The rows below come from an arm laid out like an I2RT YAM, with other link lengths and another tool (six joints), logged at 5 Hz.
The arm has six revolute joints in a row. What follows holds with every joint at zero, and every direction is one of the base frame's. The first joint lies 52.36 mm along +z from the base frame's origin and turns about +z. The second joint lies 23.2 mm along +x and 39.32 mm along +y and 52.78 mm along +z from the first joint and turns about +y. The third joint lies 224.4 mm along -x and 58.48 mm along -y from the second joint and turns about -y. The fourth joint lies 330.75 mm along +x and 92.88 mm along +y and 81 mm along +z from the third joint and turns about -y. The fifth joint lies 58.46 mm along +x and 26.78 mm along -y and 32 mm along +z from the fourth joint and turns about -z. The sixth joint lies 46.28 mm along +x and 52.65 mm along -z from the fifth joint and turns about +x. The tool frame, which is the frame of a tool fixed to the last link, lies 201 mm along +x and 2 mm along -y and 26 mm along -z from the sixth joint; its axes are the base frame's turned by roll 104.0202, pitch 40.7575 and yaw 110.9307 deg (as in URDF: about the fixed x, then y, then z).
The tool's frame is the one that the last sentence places.
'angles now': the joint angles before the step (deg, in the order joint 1, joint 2, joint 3, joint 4, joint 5, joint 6). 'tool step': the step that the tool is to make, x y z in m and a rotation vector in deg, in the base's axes. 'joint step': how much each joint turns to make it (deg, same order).
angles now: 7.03, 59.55, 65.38, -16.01, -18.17, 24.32
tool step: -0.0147, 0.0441, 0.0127, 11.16, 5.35, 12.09
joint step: -2.19, 4.59, 3.69, 1.15, -16.13, 9.99
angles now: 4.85, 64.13, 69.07, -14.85, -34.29, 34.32
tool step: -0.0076, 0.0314, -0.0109, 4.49, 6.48, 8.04
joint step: 0.37, 6.25, 3.94, -1.05, -8.53, 4.34
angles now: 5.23, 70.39, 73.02, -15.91, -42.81, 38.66
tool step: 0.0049, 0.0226, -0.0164, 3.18, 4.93, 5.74
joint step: 0.51, 7.15, 3.36, 1.47, -5.97, 3.18
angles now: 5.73, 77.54, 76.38, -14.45, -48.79, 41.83
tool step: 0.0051, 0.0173, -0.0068, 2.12, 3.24, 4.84
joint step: 0.48, 6.78, 4.83, 0.34, -4.88, 1.78
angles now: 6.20, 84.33, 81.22, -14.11, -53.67, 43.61
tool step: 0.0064, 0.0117, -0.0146, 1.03, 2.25, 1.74
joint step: 0.87, 3.83, 1.23, 1.82, -1.22, 1.64
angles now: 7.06, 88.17, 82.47, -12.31, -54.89, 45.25
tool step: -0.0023, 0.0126, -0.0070, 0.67, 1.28, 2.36
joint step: 1.03, 2.47, 1.23, 0.61, -1.53, 0.66
